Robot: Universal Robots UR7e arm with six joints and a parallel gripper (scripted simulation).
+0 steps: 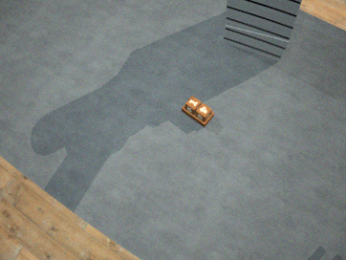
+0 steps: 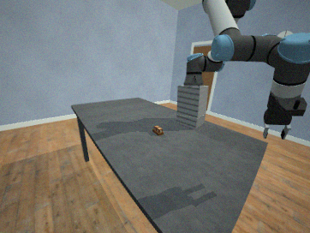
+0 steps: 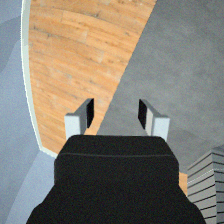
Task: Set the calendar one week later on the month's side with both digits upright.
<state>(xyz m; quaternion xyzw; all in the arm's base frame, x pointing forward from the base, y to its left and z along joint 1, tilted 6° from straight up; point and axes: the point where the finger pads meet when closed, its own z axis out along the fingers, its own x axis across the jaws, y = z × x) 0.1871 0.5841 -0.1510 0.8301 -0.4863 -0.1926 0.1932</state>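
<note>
Now: hand 160 mm short of the cube, 560 mm to the left of it and 190 mm above it. From my hand the other things lie so: tray 160 mm ahead, 540 mm to the right, 200 mm below.
</note>
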